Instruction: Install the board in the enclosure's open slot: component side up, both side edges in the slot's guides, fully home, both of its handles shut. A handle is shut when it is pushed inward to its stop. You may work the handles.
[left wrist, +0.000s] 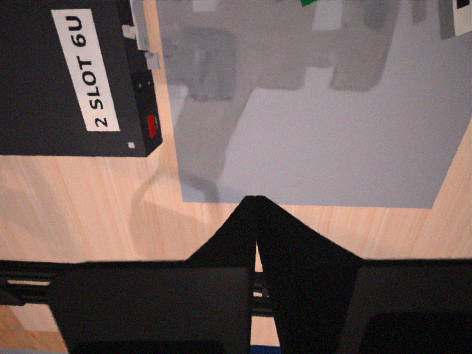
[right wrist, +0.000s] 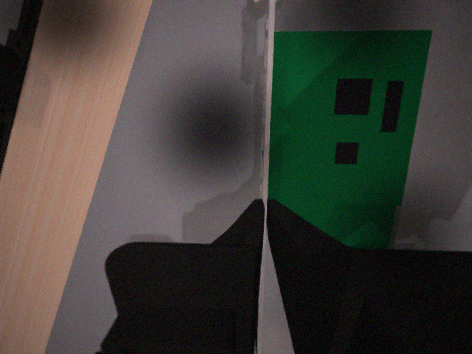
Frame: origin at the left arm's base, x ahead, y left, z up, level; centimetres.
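Seen in the pictures: left gripper, fingertip midpoint: (left wrist: 254, 204); right gripper, fingertip midpoint: (right wrist: 264, 207).
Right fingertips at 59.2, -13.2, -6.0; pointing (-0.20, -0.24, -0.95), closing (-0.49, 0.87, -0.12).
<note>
Offsets run from my right fingertips to a thing's middle, as dx, dy, dz. "spot": to the spot under its first point. Level surfaces: height alone.
The green board {spot: -1.8, +2.7, -1.6} (right wrist: 320, 200) (left wrist: 308, 2) shows its face with three dark components in the right wrist view; a small green corner shows at the top of the left wrist view. Its thin pale front panel {spot: -4.7, -2.5, +1.0} (right wrist: 269, 100) is seen edge-on, running between the fingertips of my right gripper (right wrist: 264, 207), which is shut on it. The dark enclosure {spot: -21.4, +23.6, +0.5} (left wrist: 35, 100), labelled "2 SLOT 6U", is at the upper left of the left wrist view; its open slot and guides cannot be made out. My left gripper (left wrist: 254, 204) is shut and empty, apart from the enclosure.
A grey mat {dz -4.3} (left wrist: 310, 150) (right wrist: 130, 150) lies on the wooden table {dz -4.5} (left wrist: 100, 200) (right wrist: 50, 200), beside the enclosure. Grey metal parts {spot: -17.0, +14.0, -1.7} (left wrist: 153, 60) and a red part {spot: -22.8, +14.3, -1.5} (left wrist: 151, 126) are on the enclosure's front side. A pale piece with a dark patch {spot: -12.1, -6.7, +1.4} (left wrist: 448, 25) shows at the upper right.
</note>
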